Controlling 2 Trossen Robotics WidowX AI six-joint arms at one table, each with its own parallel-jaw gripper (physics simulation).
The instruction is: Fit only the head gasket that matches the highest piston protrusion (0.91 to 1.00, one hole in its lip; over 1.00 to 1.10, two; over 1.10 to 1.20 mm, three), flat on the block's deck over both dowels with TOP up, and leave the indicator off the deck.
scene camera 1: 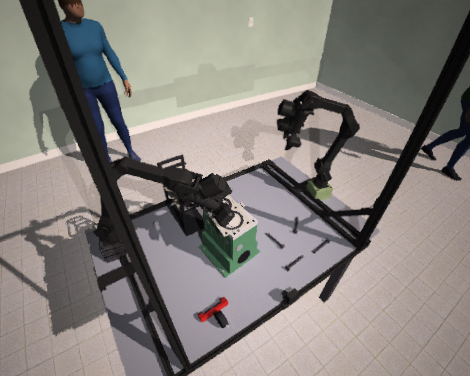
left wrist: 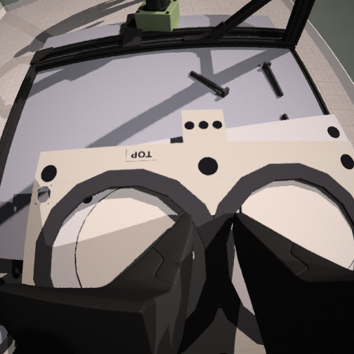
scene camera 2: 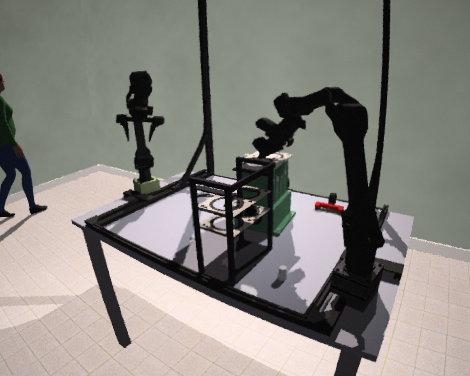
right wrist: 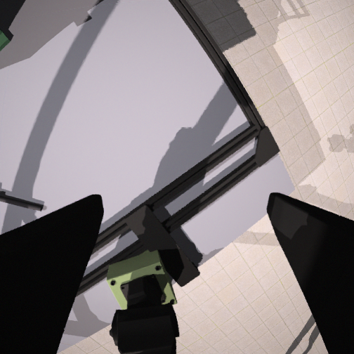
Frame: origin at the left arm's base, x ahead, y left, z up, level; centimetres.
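Where they show: left gripper, fingertip midpoint: [scene camera 2: 260, 157]; right gripper, fingertip midpoint: [scene camera 1: 284, 144] [scene camera 2: 138, 141]; left arm's base at its link origin: [scene camera 1: 111, 238] [scene camera 2: 359, 267]; right arm's base at its link origin: [scene camera 1: 320, 184] [scene camera 2: 145, 179].
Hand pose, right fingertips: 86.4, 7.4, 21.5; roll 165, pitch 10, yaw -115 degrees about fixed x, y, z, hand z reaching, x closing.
Things, the pixels of their centre, and the offset from my right fingertips, as dx, dy, dz. "pt": a spot on its surface instead. Level surfaces: height alone.
- cream gasket at a spot on its surface: [scene camera 1: 249, 222] pt -35.1, -33.5, -5.9
- green block at the middle of its body: [scene camera 2: 263, 189] [scene camera 1: 229, 232] -40.1, -26.3, -17.9
- red indicator at the middle of its body: [scene camera 1: 219, 316] [scene camera 2: 331, 201] -55.0, -52.5, -27.8
- black rack at the middle of its body: [scene camera 2: 236, 218] [scene camera 1: 183, 195] -51.9, +0.3, -15.7
- table at its surface level: dz -30.2
- small white cylinder at the middle of its body: [scene camera 2: 282, 273] -67.1, -1.5, -28.3
The cream gasket [left wrist: 172, 162] [scene camera 1: 249, 222] lies over the deck of the green block [scene camera 1: 217, 247] [scene camera 2: 283, 205]. Its lip has three holes and its TOP label faces up. In the left wrist view, white deck [left wrist: 300, 131] shows past its far edge; whether both dowels are through it cannot be told. My left gripper [left wrist: 212, 221] [scene camera 1: 226, 221] [scene camera 2: 262, 153] is low over it, narrowed on the web between its two rings; the contact is partly hidden. My right gripper [right wrist: 186, 203] [scene camera 2: 139, 139] is open and empty, high above its own base. The red indicator [scene camera 1: 213, 310] [scene camera 2: 329, 206] lies on the table, off the deck.
A black rack [scene camera 2: 230, 240] holding other gaskets [scene camera 2: 218, 205] stands beside the block. Several dark bolts [scene camera 1: 274, 240] [left wrist: 209, 83] lie on the table [scene camera 1: 175, 272]. A small white cylinder [scene camera 2: 282, 273] stands near the rack. Black rails and posts frame the table.
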